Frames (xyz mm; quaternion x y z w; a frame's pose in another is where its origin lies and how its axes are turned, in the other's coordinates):
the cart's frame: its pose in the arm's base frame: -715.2 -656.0 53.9 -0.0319 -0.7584 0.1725 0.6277
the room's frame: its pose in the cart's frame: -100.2 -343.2 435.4 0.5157 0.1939 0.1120 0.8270
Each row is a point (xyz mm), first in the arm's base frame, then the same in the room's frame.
Working: the arm's base frame: its pose in the room's frame: 653.9 -750.9 -1155.7 -0.1789 0.4130 -0.5979 0.6633

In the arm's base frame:
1: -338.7 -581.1 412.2
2: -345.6 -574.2 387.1
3: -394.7 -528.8 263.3
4: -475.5 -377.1 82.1
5: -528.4 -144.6 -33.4
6: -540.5 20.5 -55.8
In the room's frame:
1: 611.9 -666.4 -372.5
2: 597.6 -651.9 -390.2
3: 535.4 -563.9 -480.6
4: 499.8 -407.9 -672.4
5: 564.8 -277.1 -893.4
6: 654.9 -223.5 -1023.4

